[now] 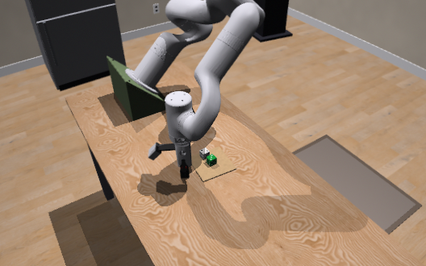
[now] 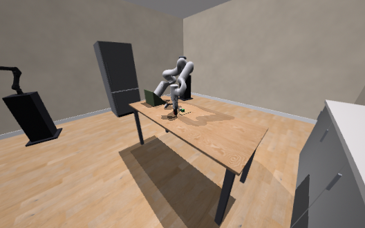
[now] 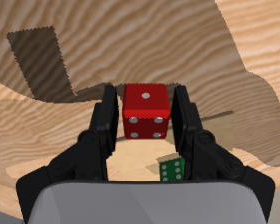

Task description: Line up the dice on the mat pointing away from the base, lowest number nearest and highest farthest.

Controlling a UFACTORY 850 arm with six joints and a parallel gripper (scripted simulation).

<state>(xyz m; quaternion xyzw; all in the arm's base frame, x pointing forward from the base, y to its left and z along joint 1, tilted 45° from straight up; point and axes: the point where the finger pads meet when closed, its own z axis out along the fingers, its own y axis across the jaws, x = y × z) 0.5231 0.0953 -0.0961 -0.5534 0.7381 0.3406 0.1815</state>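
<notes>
Now: hand 10 mm above the red die. The rest, counted from my hand: green die (110 mm to the left); then tan mat (110 mm to the left, 20 mm below); then white die (50 mm behind, 100 mm to the left).
</notes>
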